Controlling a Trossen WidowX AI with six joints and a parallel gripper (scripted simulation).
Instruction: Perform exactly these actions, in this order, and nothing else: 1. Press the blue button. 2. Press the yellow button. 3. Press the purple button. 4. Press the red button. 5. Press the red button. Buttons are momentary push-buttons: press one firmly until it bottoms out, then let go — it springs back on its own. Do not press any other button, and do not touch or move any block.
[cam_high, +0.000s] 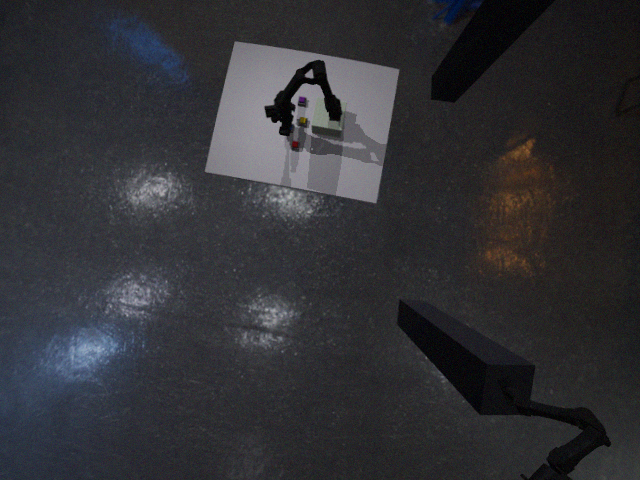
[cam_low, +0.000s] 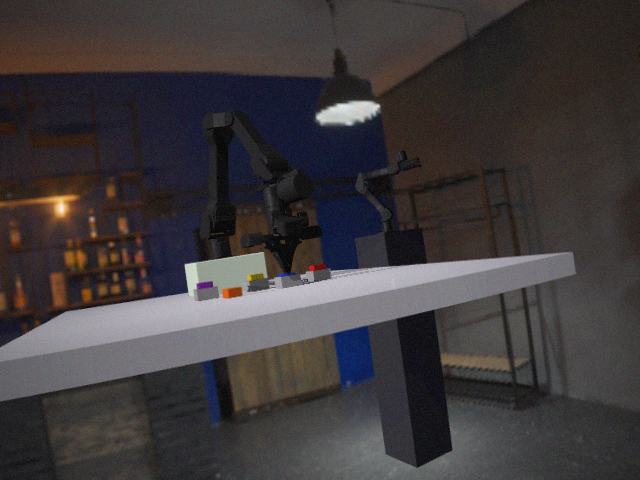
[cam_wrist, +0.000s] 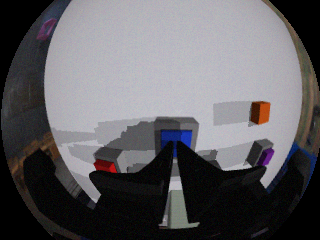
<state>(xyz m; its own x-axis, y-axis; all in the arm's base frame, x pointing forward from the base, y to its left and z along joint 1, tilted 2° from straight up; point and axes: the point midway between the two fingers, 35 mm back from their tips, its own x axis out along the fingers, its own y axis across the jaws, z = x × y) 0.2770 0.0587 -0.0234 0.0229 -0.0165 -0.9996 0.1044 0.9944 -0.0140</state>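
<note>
The blue button lies 1 cm below my gripper tip. The rest, counted from my gripper tip: orange block 15 cm to the right, 2 cm below, 2 cm ahead; then red button 11 cm to the left, 5 cm behind; then yellow button 8 cm behind, 5 cm to the right.
</note>
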